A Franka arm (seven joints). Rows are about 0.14 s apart.
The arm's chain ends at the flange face. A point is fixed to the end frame.
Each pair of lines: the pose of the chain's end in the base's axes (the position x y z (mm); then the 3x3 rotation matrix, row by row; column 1 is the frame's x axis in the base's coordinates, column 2 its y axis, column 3 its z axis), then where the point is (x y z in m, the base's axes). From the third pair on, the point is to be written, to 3 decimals.
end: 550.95 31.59 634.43; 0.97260 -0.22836 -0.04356; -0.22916 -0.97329 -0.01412; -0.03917 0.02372 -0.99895
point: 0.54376 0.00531 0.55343
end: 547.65 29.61 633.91; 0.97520 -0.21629 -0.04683; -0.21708 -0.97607 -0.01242; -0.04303 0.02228 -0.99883
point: 0.54050 0.00342 0.55287
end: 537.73 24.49 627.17; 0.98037 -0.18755 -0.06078; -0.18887 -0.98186 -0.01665; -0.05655 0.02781 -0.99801
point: 0.530 -0.002 0.546
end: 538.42 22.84 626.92; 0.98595 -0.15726 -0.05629; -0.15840 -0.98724 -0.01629; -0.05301 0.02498 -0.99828
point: 0.532 -0.004 0.546
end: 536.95 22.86 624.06; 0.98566 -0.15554 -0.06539; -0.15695 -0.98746 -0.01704; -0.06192 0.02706 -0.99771
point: 0.530 -0.004 0.543
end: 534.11 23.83 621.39; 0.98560 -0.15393 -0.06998; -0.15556 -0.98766 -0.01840; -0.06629 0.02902 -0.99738
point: 0.527 -0.003 0.541
